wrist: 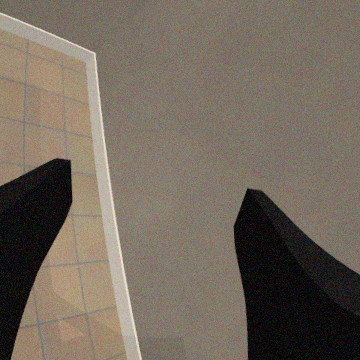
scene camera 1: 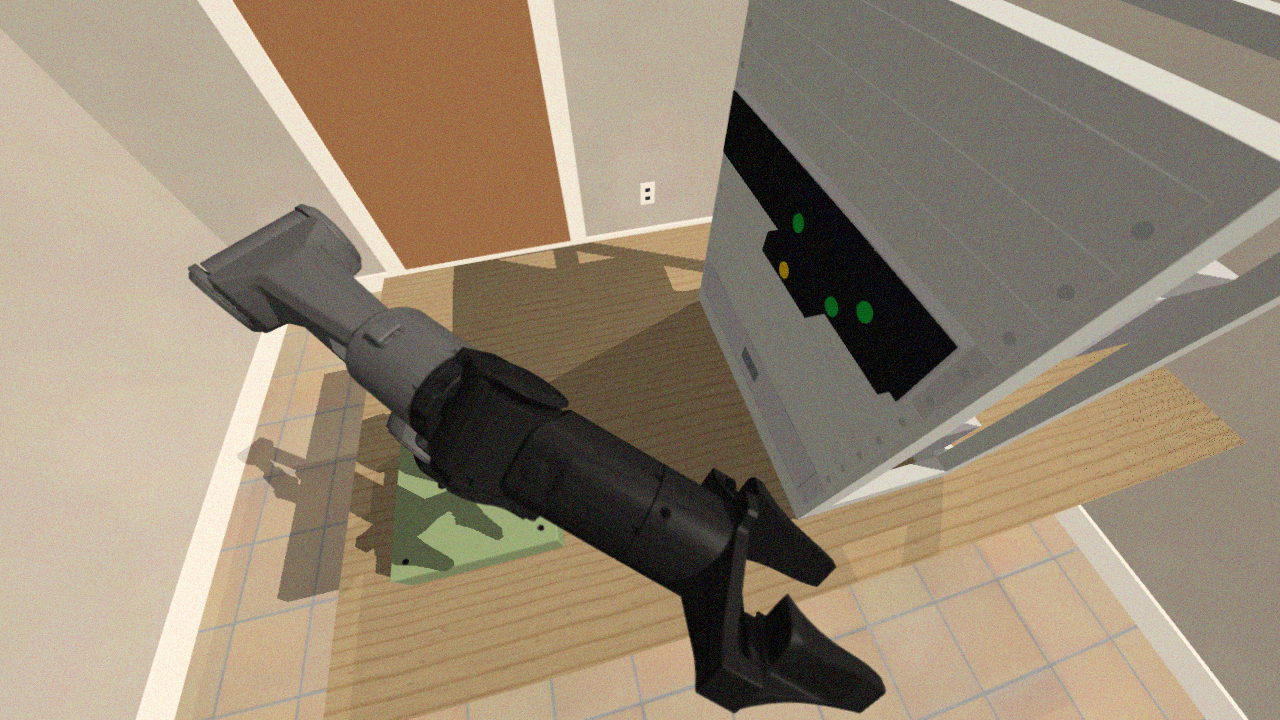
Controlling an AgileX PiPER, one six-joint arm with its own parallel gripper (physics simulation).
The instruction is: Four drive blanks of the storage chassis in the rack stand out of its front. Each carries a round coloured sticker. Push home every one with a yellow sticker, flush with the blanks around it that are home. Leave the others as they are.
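The storage chassis (scene camera 1: 913, 344) shows as a black front in the grey rack (scene camera 1: 984, 179) in the scene view. Its blanks blend into the black, so how far each stands out is hard to tell. A yellow sticker (scene camera 1: 784, 269) sits near the lower left edge of the black front. Three stickers are green: one (scene camera 1: 798, 222) above the yellow one, one (scene camera 1: 830, 306) to its lower right, and one (scene camera 1: 863, 311) further right. My gripper (scene camera 1: 850, 634) (wrist: 155, 194) is open and empty, in front of and below the rack, well apart from the blanks. The chassis does not show in the wrist view.
The rack's lower front panel (scene camera 1: 747, 268) faces the arm side. A green base plate (scene camera 1: 510, 542) lies on the wooden surface (scene camera 1: 465, 617) under the arm. A brown door (scene camera 1: 411, 116) and a wall outlet (scene camera 1: 647, 192) are behind. The wrist view shows wall (wrist: 210, 100) and tiled floor (wrist: 45, 120).
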